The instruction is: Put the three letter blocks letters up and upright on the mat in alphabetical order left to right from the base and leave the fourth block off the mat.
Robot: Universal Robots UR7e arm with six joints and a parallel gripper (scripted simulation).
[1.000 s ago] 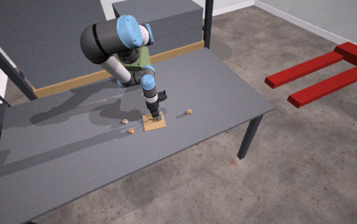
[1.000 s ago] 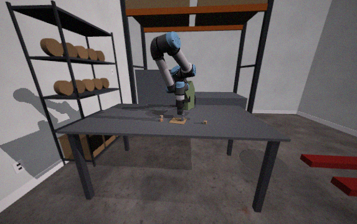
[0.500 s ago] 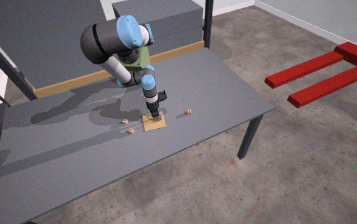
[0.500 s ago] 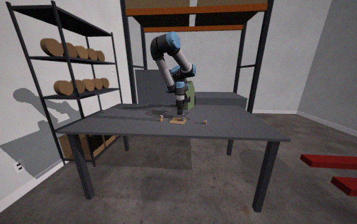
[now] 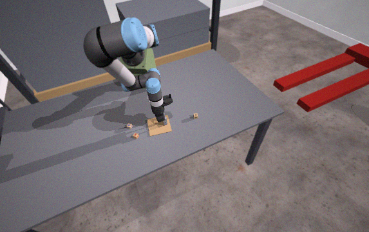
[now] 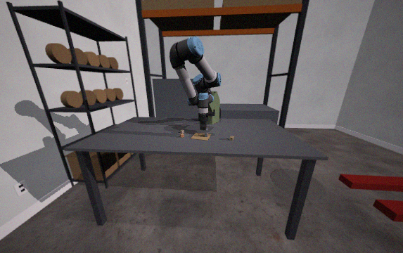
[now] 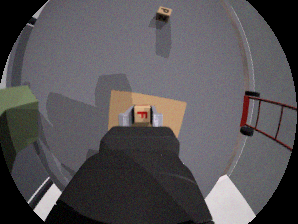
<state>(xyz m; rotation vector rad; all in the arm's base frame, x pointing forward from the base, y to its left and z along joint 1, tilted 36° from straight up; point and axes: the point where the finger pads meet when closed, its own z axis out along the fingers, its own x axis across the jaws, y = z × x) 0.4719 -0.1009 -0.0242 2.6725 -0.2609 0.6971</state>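
The tan mat is 1 cm behind my hand, 4 cm to the right of it and 2 cm below it.
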